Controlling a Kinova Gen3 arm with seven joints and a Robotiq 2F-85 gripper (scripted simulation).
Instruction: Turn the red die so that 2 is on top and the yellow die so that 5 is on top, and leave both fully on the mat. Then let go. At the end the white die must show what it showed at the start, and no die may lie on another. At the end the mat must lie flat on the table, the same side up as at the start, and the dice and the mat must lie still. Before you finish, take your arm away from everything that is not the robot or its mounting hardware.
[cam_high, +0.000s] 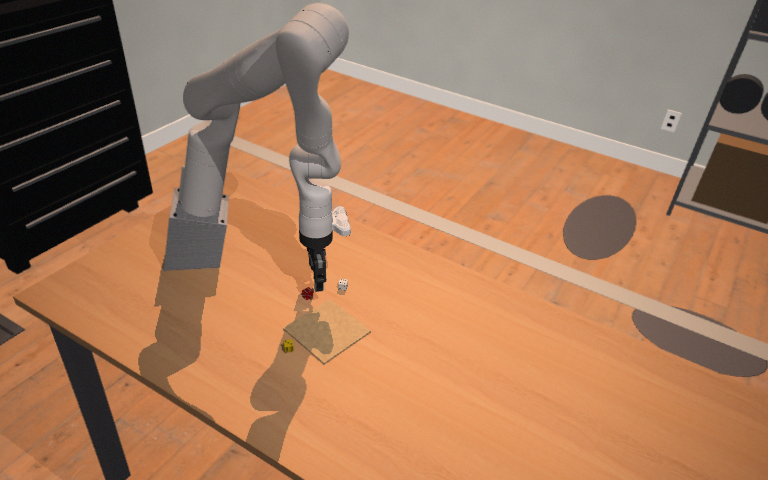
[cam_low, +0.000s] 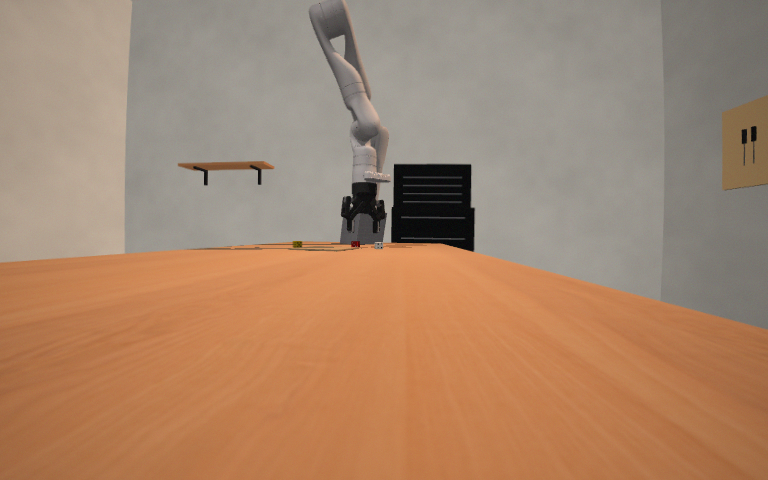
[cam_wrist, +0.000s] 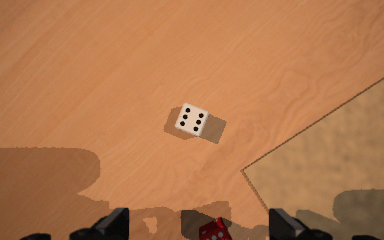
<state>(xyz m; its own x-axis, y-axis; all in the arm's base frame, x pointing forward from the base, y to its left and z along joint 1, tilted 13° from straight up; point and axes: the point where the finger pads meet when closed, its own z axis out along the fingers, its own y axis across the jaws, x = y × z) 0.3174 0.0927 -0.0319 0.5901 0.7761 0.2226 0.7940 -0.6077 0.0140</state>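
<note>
My gripper is now 30 mm to the left of the red die and 40 mm above it. The rest, counted from my hand: white die 40 mm ahead, 60 mm to the left, 40 mm below; yellow die 90 mm ahead, 170 mm to the right, 40 mm below; tan mat 110 mm ahead, 70 mm to the right, 50 mm below.
</note>
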